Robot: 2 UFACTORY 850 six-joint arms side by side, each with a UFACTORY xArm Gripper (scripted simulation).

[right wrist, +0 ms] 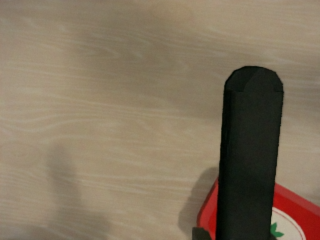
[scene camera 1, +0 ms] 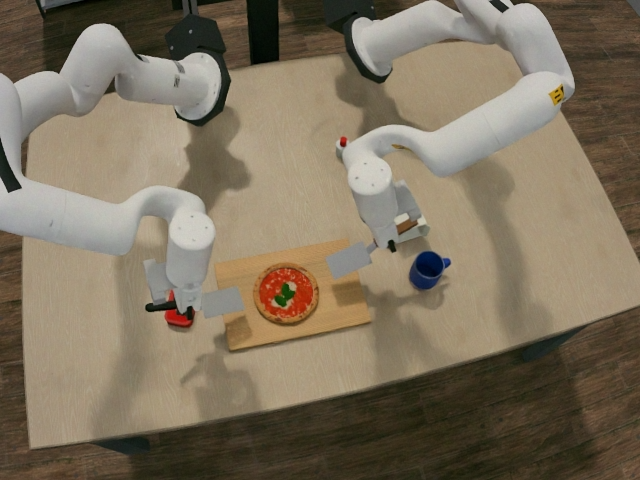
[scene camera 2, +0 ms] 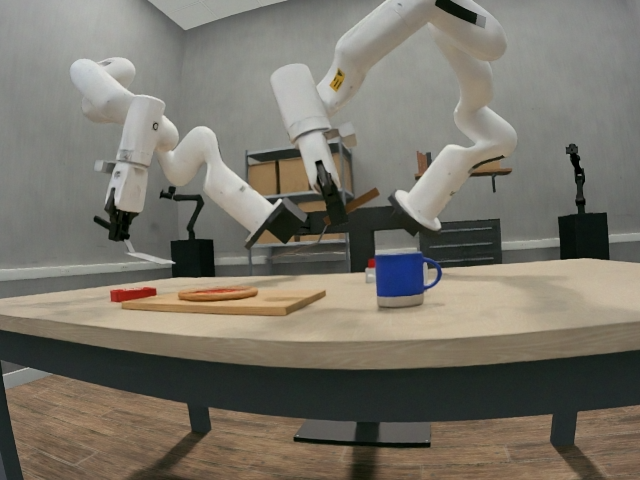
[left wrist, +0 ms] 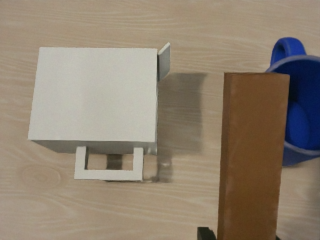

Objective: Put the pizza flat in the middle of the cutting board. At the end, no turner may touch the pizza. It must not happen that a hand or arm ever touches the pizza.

Labels:
A cutting board shows in scene camera 1 and in scene camera 2; in the right wrist view it is out of frame, in the left wrist view it is out of frame. A pizza shows in scene camera 1 and in scene camera 2; in the right wrist view it is out of frame, in the left wrist view it is out of frame. The same spot on the pizza: (scene camera 2: 219, 293) is (scene camera 1: 308, 312). The same spot on the cutting board: (scene camera 2: 270, 302) is (scene camera 1: 350, 308).

